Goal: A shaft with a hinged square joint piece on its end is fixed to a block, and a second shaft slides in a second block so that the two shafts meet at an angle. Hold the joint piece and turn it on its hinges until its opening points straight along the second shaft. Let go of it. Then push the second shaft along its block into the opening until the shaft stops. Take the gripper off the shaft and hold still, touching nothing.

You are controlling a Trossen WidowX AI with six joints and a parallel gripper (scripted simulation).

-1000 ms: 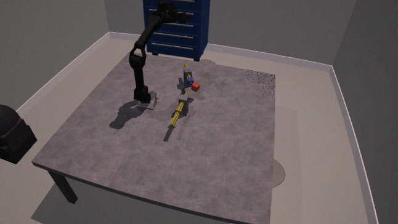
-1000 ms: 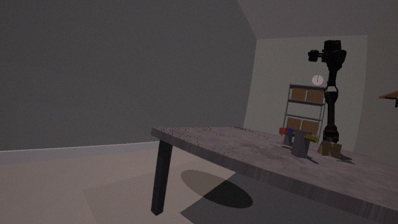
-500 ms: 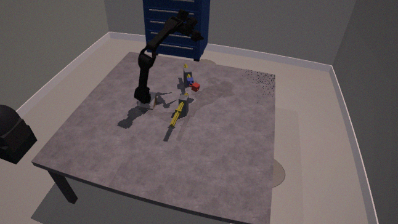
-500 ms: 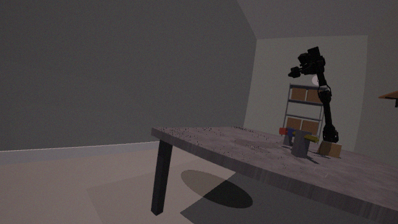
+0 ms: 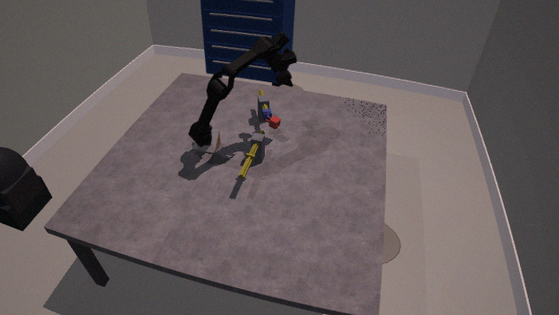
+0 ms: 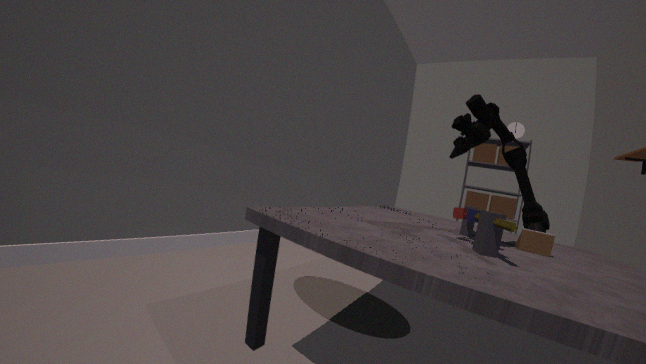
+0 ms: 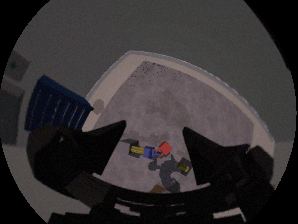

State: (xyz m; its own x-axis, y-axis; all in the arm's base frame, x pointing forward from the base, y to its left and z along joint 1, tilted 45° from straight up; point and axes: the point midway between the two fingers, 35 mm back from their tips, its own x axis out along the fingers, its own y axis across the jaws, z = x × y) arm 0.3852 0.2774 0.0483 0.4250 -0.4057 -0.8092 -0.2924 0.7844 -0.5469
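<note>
My gripper tip is now 200 mm above the red joint piece, 60 mm to the left of it and 60 mm past it.
</note>
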